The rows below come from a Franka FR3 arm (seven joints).
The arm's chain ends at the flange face. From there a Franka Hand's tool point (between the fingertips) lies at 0.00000 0.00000 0.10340 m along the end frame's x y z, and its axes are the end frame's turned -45 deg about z.
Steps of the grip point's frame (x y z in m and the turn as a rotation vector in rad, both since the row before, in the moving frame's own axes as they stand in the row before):
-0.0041 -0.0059 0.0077 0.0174 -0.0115 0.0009
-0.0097 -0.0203 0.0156 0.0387 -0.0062 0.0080
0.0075 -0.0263 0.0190 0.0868 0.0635 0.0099
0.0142 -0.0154 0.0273 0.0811 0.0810 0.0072
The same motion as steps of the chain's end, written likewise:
-0.0050 -0.0008 0.0077 0.0042 -0.0204 0.0009
-0.0179 -0.0051 0.0157 0.0230 -0.0317 0.0080
-0.0116 -0.0129 0.0196 0.1063 -0.0165 0.0099
-0.0009 -0.0091 0.0280 0.1146 -0.0001 0.0072

